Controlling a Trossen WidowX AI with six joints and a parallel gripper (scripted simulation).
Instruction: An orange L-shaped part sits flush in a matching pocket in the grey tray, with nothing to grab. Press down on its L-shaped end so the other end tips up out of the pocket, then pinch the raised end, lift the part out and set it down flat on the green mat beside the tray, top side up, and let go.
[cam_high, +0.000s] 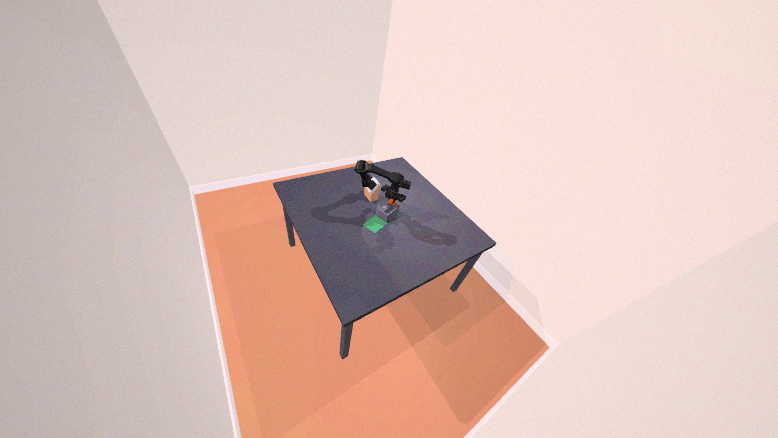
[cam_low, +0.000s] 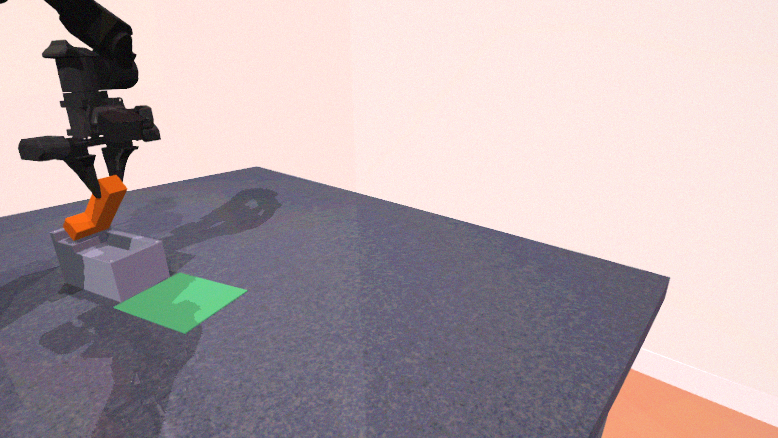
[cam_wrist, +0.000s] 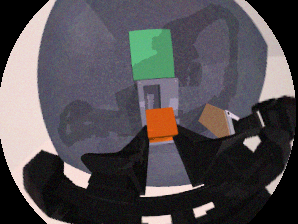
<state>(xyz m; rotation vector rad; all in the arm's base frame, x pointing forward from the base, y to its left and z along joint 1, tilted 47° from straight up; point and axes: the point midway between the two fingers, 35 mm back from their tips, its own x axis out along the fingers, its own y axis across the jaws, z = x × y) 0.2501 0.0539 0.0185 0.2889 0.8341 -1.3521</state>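
Now: the green mat 4 cm ahead of my gripper tip, 14 cm to the right of it and 16 cm below it. Also, from my gripper tip: orange L-shaped part 3 cm behind, 2 cm to the left, 3 cm below.
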